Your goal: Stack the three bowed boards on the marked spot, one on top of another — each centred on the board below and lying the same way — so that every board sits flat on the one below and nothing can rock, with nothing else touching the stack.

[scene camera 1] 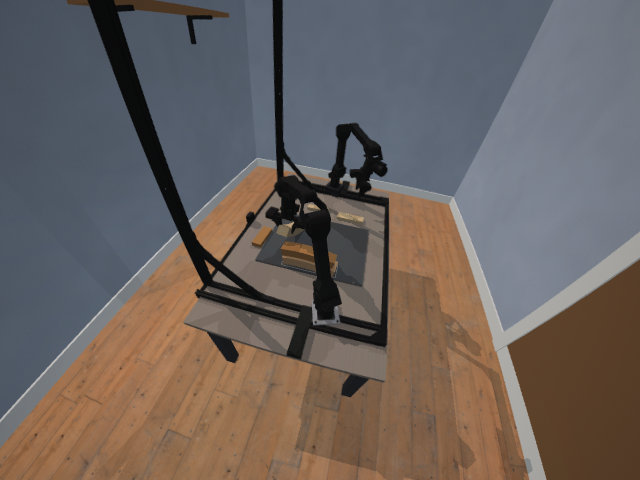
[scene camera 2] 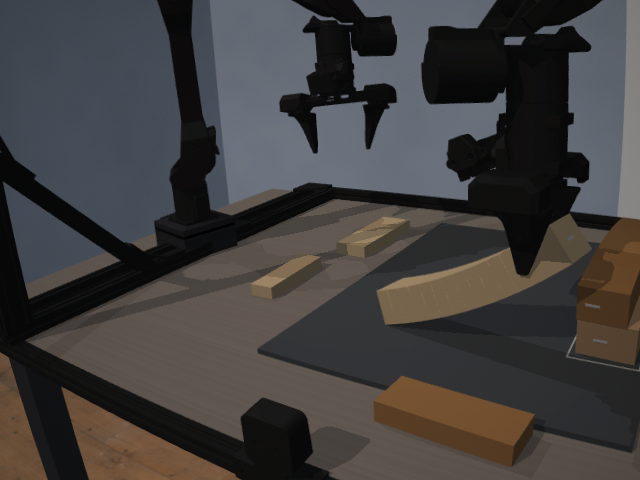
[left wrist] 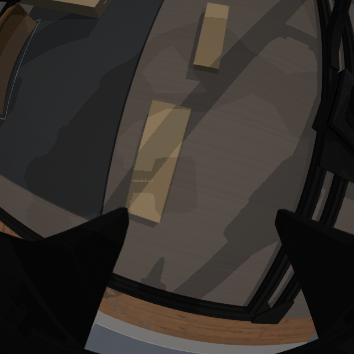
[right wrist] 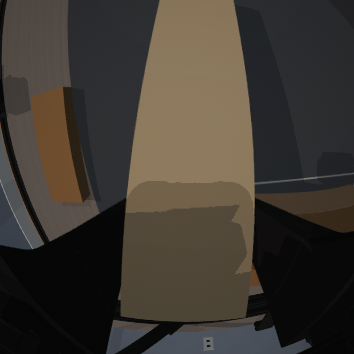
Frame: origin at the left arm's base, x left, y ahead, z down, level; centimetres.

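Seen in the pictures: left gripper, between the fingertips: [scene camera 1: 357,193] [scene camera 2: 341,151] [left wrist: 205,217]; right gripper, between the fingertips: [scene camera 1: 286,231] [scene camera 2: 532,266] [right wrist: 185,203]; left arm's base, origin of its link: [scene camera 1: 334,185] [scene camera 2: 193,218]; right arm's base, origin of its link: [scene camera 1: 325,311].
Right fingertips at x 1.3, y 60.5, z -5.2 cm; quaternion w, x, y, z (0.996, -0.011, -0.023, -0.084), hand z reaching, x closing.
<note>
Pixels of each thing's middle, then the offset from my right fingertips to it. "pt": a spot on its surface instead. Level surfaces: height alone.
- pale bowed board, middle of its body: [right wrist: 194,71] [scene camera 2: 471,274] [scene camera 1: 293,227] dx -0.4, dy -6.8, dz +2.4 cm
- darker brown bowed board, middle of its body: [right wrist: 314,237] [scene camera 2: 625,264] [scene camera 1: 309,255] dx +14.6, dy +4.6, dz +3.3 cm
- white outline, a spot on its surface: [scene camera 2: 602,363] pt dx +3.0, dy +7.3, dz +9.7 cm
- orange block, middle of its body: [scene camera 2: 452,418] [right wrist: 58,147] [scene camera 1: 262,236] dx -14.2, dy +0.9, dz +9.3 cm
- dark mat, height of its surface: dz +9.8 cm
- smaller pale block, middle of its body: [scene camera 2: 288,275] [left wrist: 212,34] dx -1.0, dy -36.5, dz +9.6 cm
A pale bowed board [scene camera 2: 454,294] [right wrist: 192,115] is in my right gripper [scene camera 2: 523,271] [right wrist: 185,203], which is shut on it near one end; its ends curve up in scene camera 2. Whether it touches the mat is unclear. Beside it, a darker brown bowed board [scene camera 1: 299,250] [scene camera 2: 599,305] lies on a lighter brown one [scene camera 1: 301,262] [scene camera 2: 602,341], inside the white outline [scene camera 2: 602,363]. The stack is cut off in scene camera 2, so its far ends and seating cannot be judged there. My left gripper [scene camera 2: 341,149] [left wrist: 205,217] is open and empty, high above the table.
An orange block [scene camera 1: 262,236] [scene camera 2: 449,413] [right wrist: 55,145] lies beside the dark mat [scene camera 1: 354,248] [scene camera 2: 320,338]. A smaller pale block [scene camera 2: 286,276] [left wrist: 212,35] and a larger pale one [scene camera 1: 350,217] [scene camera 2: 379,235] [left wrist: 160,160] lie off the mat. A black box [scene camera 2: 276,431] stands at the frame edge.
</note>
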